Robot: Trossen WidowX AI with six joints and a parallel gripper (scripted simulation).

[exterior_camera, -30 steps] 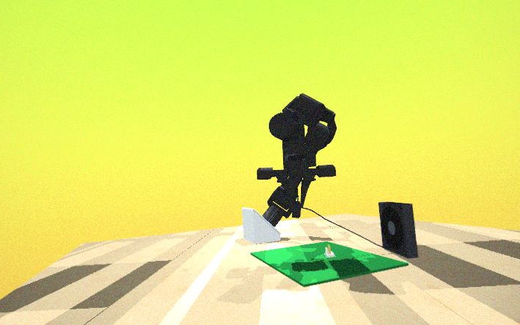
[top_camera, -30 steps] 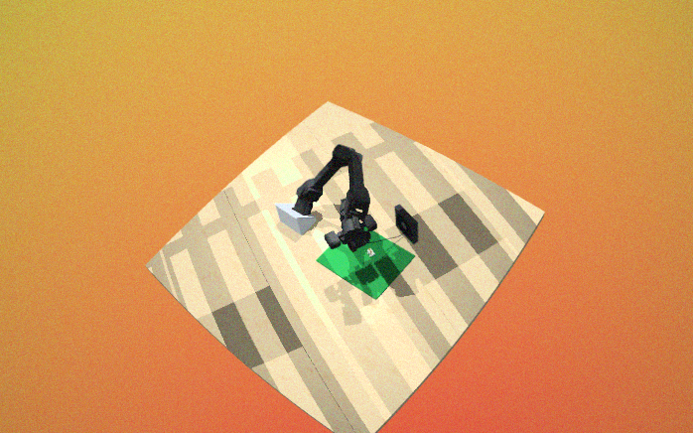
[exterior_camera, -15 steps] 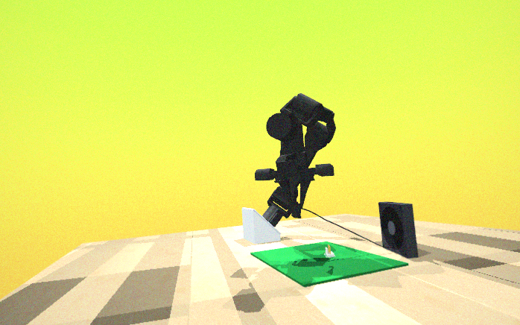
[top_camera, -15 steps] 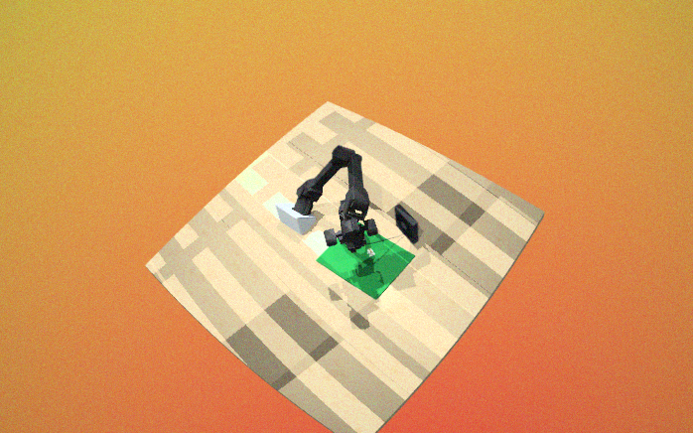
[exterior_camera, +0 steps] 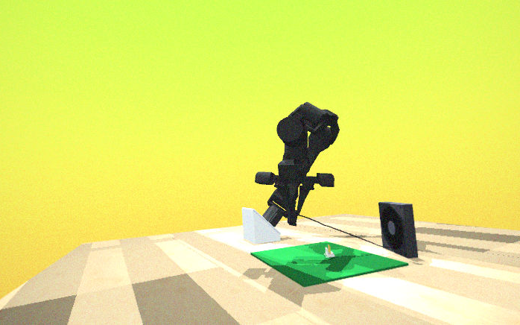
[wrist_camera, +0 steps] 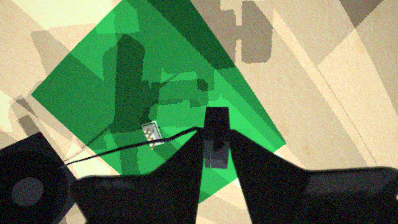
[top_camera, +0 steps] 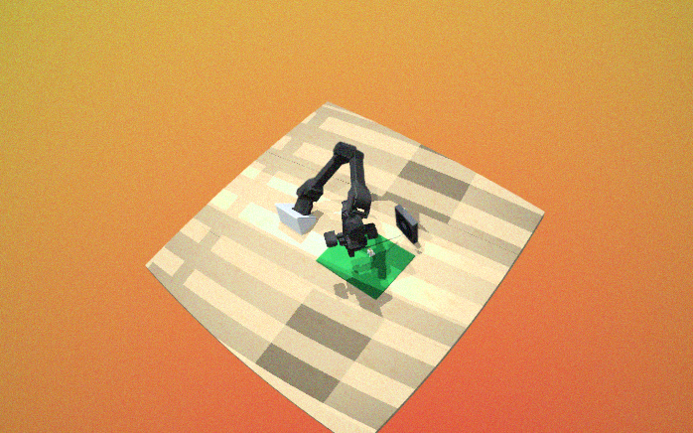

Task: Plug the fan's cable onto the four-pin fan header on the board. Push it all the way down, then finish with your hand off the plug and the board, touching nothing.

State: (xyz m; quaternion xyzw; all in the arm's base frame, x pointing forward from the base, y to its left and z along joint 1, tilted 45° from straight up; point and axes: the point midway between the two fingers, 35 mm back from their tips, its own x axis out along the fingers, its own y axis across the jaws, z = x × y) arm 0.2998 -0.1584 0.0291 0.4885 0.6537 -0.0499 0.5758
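Right now my gripper tip is 120 mm above the green board, 50 mm to the right of it and 20 mm short of it. The rest, counted from my gripper tip: dark fan plug 10 mm below, 10 mm behind; then black fan 220 mm to the left, 100 mm ahead, 50 mm below; then white four-pin header 110 mm below, 80 mm to the left, 20 mm ahead.
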